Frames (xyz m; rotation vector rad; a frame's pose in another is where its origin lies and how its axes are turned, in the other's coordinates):
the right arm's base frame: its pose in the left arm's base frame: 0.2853 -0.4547 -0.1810 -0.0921 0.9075 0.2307
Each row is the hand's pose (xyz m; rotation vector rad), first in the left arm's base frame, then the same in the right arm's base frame.
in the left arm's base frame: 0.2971 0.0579 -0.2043 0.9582 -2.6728 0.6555
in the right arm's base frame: 0.1071 0.4947 0.0851 -0.2599 2.4265 -0.7722
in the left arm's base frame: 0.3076 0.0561 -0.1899 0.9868 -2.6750 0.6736
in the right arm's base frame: 0.1016 0.4907 0.1017 -0.2728 2.4062 -0.7947
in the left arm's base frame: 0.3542 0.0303 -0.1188 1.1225 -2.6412 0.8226
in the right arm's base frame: 0.0690 0.4559 0.1767 -0.3168 2.3179 -0.9571
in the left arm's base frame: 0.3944 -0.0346 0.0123 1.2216 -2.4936 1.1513
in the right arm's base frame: -0.0209 0.3857 0.2767 -0.2830 2.2272 -1.2719
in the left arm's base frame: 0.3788 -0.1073 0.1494 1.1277 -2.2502 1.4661
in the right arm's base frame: -0.1500 0.3213 0.3360 -0.1233 2.2390 -1.5894
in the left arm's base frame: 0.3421 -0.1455 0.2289 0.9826 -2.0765 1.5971
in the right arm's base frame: -0.2406 0.2943 0.3498 0.0325 2.3083 -1.7565
